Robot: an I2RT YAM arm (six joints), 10 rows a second.
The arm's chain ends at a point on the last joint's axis. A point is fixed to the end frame.
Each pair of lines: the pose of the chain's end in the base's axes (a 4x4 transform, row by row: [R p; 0 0 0 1], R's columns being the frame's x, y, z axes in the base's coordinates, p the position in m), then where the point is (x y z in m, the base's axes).
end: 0.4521, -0.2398, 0.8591, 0.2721; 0.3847, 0.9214, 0.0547, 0.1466; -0.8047, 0.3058, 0.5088, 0.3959; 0, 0, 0, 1
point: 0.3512 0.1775 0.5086
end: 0.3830, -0.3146, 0.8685, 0.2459; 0.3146, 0.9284, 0.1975, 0.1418; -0.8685, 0.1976, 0.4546, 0.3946; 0, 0, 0, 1
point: 0.3259 0.1942 0.4984
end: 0.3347, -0.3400, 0.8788, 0.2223; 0.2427, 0.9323, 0.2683, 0.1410; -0.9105, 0.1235, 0.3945, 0.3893; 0, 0, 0, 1
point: 0.3046 0.2057 0.4840
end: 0.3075, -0.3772, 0.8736, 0.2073; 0.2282, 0.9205, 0.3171, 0.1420; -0.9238, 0.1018, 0.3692, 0.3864; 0, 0, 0, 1
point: 0.2884 0.2130 0.4775
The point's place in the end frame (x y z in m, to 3 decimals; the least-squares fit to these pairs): -0.043 0.044 0.127
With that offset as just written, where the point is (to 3 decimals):
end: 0.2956, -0.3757, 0.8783, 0.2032; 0.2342, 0.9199, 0.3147, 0.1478; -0.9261, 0.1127, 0.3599, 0.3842; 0, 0, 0, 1
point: 0.286 0.218 0.475
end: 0.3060, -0.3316, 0.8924, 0.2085; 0.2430, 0.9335, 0.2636, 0.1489; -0.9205, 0.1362, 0.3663, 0.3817; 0, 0, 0, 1
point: 0.294 0.213 0.474
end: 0.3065, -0.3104, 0.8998, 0.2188; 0.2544, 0.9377, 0.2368, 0.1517; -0.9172, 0.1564, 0.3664, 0.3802; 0, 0, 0, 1
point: 0.306 0.212 0.473
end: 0.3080, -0.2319, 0.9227, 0.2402; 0.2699, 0.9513, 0.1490, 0.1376; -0.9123, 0.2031, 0.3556, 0.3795; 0, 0, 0, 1
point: 0.334 0.187 0.473
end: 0.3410, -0.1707, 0.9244, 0.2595; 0.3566, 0.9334, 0.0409, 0.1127; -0.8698, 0.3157, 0.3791, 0.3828; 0, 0, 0, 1
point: 0.355 0.144 0.482
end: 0.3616, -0.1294, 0.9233, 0.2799; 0.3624, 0.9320, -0.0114, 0.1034; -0.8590, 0.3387, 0.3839, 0.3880; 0, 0, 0, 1
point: 0.376 0.127 0.489
